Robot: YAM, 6 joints.
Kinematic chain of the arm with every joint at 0, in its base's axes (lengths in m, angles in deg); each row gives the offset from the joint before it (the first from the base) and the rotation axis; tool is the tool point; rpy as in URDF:
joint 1: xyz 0 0 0.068 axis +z
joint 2: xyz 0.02 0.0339 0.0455 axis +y
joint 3: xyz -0.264 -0.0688 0 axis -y
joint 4: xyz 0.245 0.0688 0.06 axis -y
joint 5: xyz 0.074 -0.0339 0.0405 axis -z
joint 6: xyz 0.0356 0 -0.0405 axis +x
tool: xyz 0 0 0 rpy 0 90 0
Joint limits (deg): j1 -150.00..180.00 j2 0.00..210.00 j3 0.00..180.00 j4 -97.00..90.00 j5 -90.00..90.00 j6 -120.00..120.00
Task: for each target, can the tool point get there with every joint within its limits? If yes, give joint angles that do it. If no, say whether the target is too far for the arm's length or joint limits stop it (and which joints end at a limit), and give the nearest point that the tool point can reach.
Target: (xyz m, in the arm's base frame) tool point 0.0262 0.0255 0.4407
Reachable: yes | joints 39.36 18.46 45.35 19.55 -5.01 -93.76
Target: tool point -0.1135 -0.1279 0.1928
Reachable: yes | joints -120.38 55.96 25.85 -21.90 68.78 17.76
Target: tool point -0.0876 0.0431 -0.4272
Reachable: no: joint limits stop it (at a limit: joint 2) | nearest point -0.1106 0.0544 -0.3579 | short by 0.074 m
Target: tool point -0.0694 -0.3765 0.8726
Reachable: no: too far | nearest point -0.0526 -0.2851 0.6782 | short by 0.216 m
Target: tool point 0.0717 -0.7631 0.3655
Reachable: no: too far | nearest point 0.0573 -0.6103 0.3137 | short by 0.162 m
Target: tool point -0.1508 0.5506 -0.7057
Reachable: no: too far | nearest point -0.1063 0.3880 -0.3461 | short by 0.397 m
